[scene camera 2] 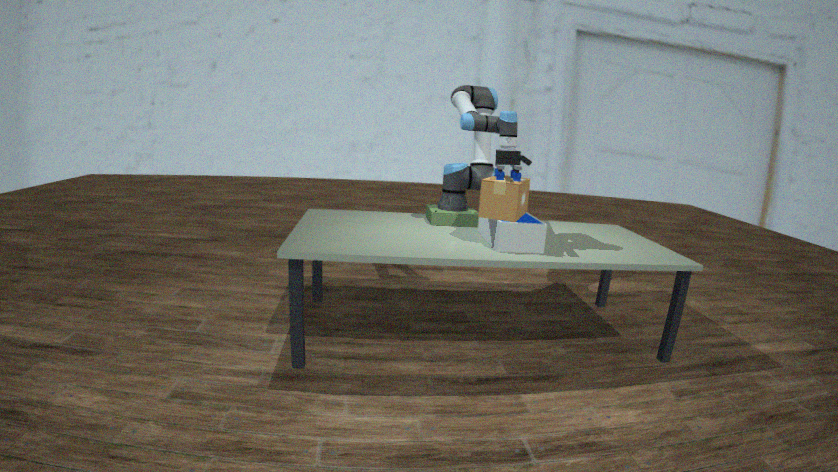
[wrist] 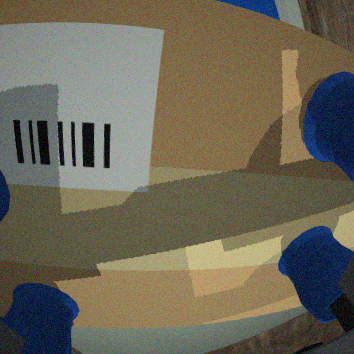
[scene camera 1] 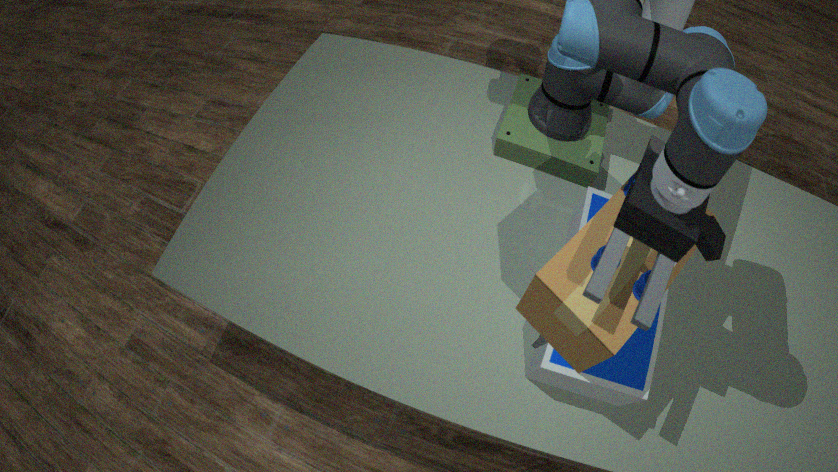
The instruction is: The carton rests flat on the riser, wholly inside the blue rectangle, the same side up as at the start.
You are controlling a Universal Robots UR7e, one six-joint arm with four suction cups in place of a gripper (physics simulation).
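Frame: origin at the arm's base, x ahead, y left, z up, level; centimetres.
Seen in the pictures: hand, its tool point: [scene camera 2: 507, 179] [wrist: 169, 229]; arm's base, origin of its link: [scene camera 2: 452, 208] [scene camera 1: 559, 116].
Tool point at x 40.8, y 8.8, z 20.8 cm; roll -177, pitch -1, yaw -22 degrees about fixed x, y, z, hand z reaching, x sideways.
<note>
Pixels of each thing's top centre, then the offset from my tool point to it. Level surfaces: height alone.
- orange-brown carton, centre of its top: [wrist: 180, 227] [scene camera 1: 639, 242] [scene camera 2: 507, 178] dx +0.4, dy -0.1, dz +0.1 cm
- white riser, centre of its top: [scene camera 1: 619, 285] [scene camera 2: 511, 214] dx +0.9, dy +3.1, dz -15.2 cm
- blue rectangle, centre of its top: [wrist: 143, 105] [scene camera 1: 619, 285] [scene camera 2: 511, 214] dx +0.9, dy +3.1, dz -15.2 cm
- grey-green table, height of its surface: dz -27.2 cm
The orange-brown carton [scene camera 1: 557, 322] [scene camera 2: 502, 202] [wrist: 215, 100] sits on the white riser [scene camera 1: 609, 386] [scene camera 2: 518, 237], label and tape upward. It looks level and is turned at an angle to the riser. In scene camera 1 its left corner juts past the riser's left edge, outside the blue rectangle [scene camera 1: 633, 363] [scene camera 2: 530, 218] [wrist: 255, 6]. Blue shows at the riser's front right corner; the carton hides much of the rest. My gripper [scene camera 1: 624, 272] [scene camera 2: 507, 175] [wrist: 172, 225] is open, its blue cups close above the carton's top; a small gap seems to show in the wrist view.
The green base block [scene camera 1: 551, 155] [scene camera 2: 451, 218] with the arm's foot stands behind and left of the riser. The grey-green table [scene camera 1: 351, 205] [scene camera 2: 363, 240] extends to both sides. Two grey bars [scene camera 1: 606, 266] [scene camera 1: 655, 293] hang from the tool over the carton.
</note>
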